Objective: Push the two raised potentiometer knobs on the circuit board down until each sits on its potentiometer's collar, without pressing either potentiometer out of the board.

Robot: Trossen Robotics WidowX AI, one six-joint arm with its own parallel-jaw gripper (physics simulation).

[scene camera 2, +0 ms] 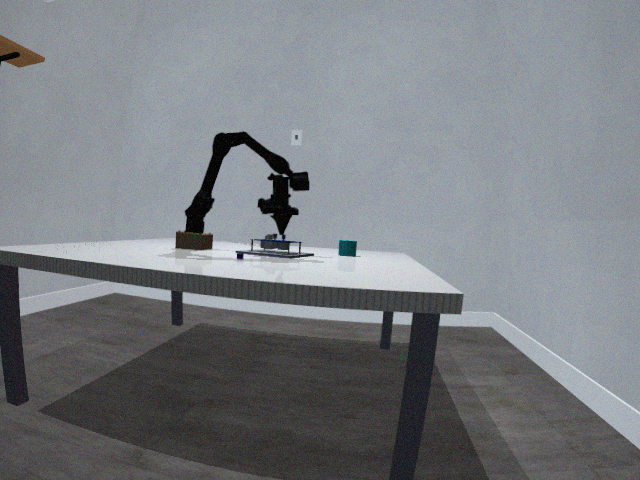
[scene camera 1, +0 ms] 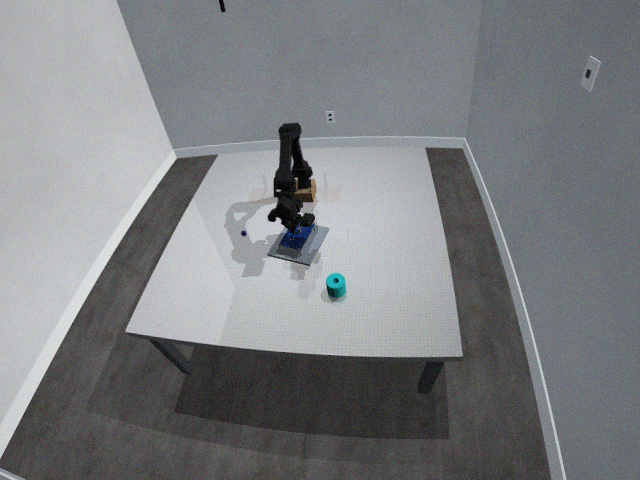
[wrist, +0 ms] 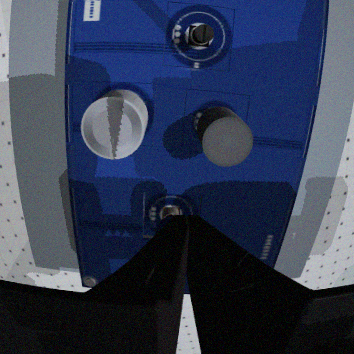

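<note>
The blue circuit board stands on posts above a grey base plate. In the wrist view, a pale knob is at the board's left and a darker grey knob is right of its middle. Both knobs stand up from the board; their gaps to the collars are hidden. A bare shaft shows at the top and another shaft lower down. My gripper is shut and empty, pointing down low over the board, its tips beside the lower shaft in the wrist view. Contact is unclear.
A teal cylinder stands on the white table, in front of the base plate. A small purple cube lies left of the plate in the first scene view. The arm stands on a wooden block.
</note>
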